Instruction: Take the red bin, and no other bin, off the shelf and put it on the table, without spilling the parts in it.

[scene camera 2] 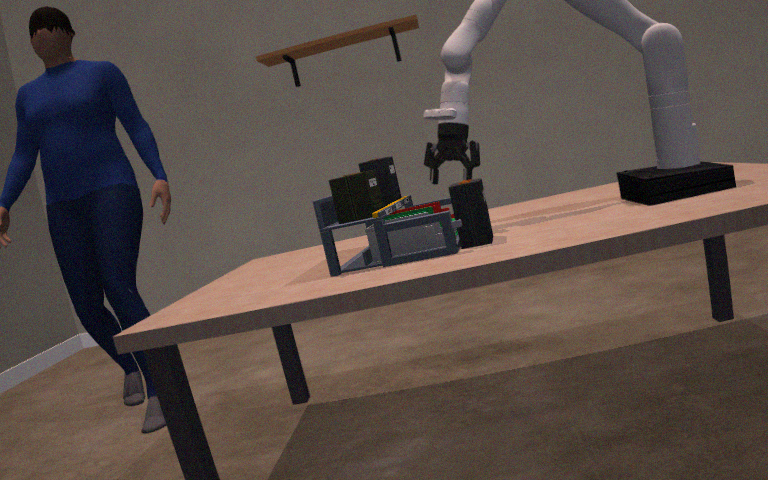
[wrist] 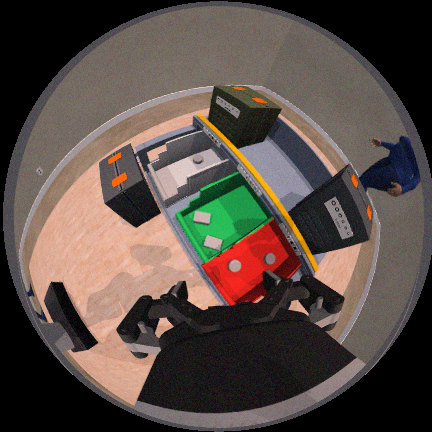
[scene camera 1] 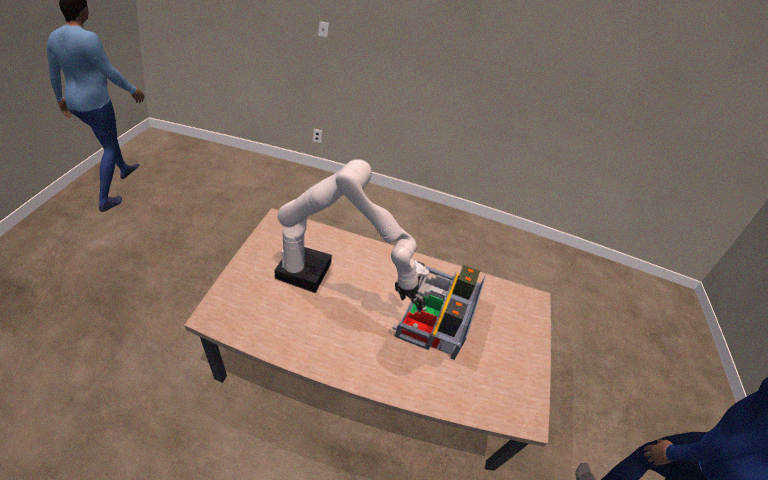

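Pixels of known places: gripper, fingertip midpoint: (scene camera 2: 450, 184) (wrist: 224, 284) (scene camera 1: 411, 305); arm's base, link origin: (scene camera 2: 676, 165) (scene camera 1: 294, 265).
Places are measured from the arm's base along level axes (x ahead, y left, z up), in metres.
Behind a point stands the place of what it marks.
The red bin (scene camera 1: 420, 321) @[x 0.597, y -0.046, z -0.041 m] (scene camera 2: 434, 205) @[x 0.588, y -0.138, z 0.016 m] (wrist: 252, 247) @[x 0.636, y -0.075, z -0.049 m] sits upright in the end place of the low front tier of the grey shelf (scene camera 1: 474, 316) @[x 0.791, y -0.064, z 0.104 m] (scene camera 2: 330, 251) @[x 0.808, y 0.197, z -0.005 m], beside the green bin (scene camera 1: 434, 305) @[x 0.637, y 0.052, z -0.025 m] (wrist: 230, 222) @[x 0.634, y -0.007, z -0.049 m]. Two round grey parts (wrist: 234, 265) @[x 0.582, y -0.075, z -0.038 m] (wrist: 270, 258) @[x 0.647, y -0.117, z -0.039 m] lie in the red bin. My gripper (scene camera 2: 451, 179) @[x 0.538, y -0.065, z 0.065 m] (wrist: 224, 284) @[x 0.538, y -0.065, z 0.065 m] is open and empty, above the bins. In the wrist view one fingertip overlaps the red bin's near part and the other shows over the table (scene camera 1: 317, 339) @[x 0.225, y -0.286, z -0.058 m] (scene camera 2: 226, 288) @[x 1.115, y 0.058, z -0.058 m] (wrist: 60, 225) @[x 0.220, y 0.283, z -0.058 m]. The red bin's near end is partly hidden by the gripper there.
A grey bin (wrist: 187, 172) @[x 0.632, y 0.140, z -0.049 m] sits beyond the green one. Behind the yellow rail (wrist: 260, 189) @[x 0.664, y -0.003, z 0.054 m], an olive case (scene camera 1: 467, 283) @[x 0.737, y 0.077, z 0.136 m] (scene camera 2: 353, 198) @[x 0.739, y 0.177, z 0.091 m] (wrist: 245, 117) @[x 0.693, y 0.085, z 0.117 m] and a dark case (scene camera 1: 451, 323) @[x 0.705, y -0.145, z 0.120 m] (wrist: 332, 217) @[x 0.673, y -0.093, z 0.123 m] stand on the shelf. Another black case (scene camera 2: 471, 215) @[x 0.510, y 0.191, z 0.007 m] (wrist: 129, 187) @[x 0.513, y 0.098, z 0.070 m] stands on the table against the shelf's front.
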